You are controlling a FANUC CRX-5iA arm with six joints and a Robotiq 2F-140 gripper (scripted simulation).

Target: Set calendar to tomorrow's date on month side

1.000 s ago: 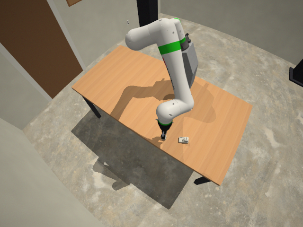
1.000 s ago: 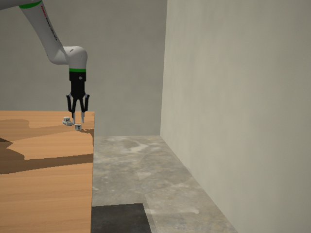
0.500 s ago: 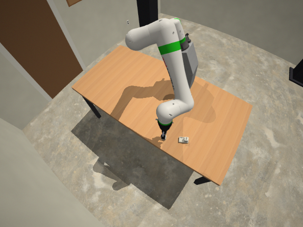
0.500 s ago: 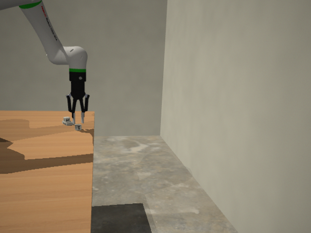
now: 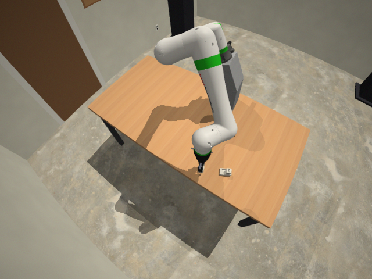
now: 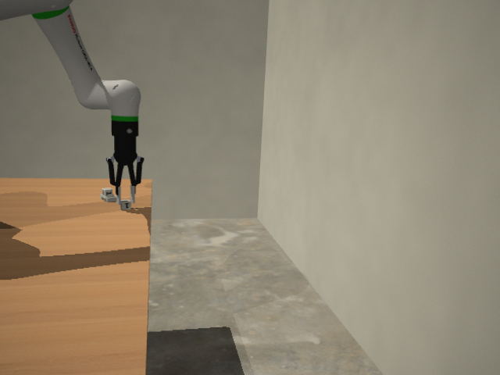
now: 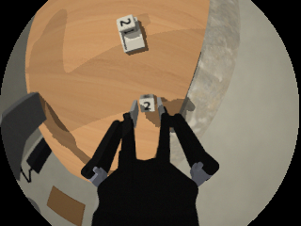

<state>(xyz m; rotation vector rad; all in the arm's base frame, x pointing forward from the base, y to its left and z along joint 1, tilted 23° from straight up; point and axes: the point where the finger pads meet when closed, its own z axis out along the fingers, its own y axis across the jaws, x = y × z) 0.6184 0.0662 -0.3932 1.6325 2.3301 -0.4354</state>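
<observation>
The white date cube lies 4 cm below my hand. From my hand the other things lie so: calendar tray (7 cm behind, 15 cm to the left, 4 cm below).
</observation>
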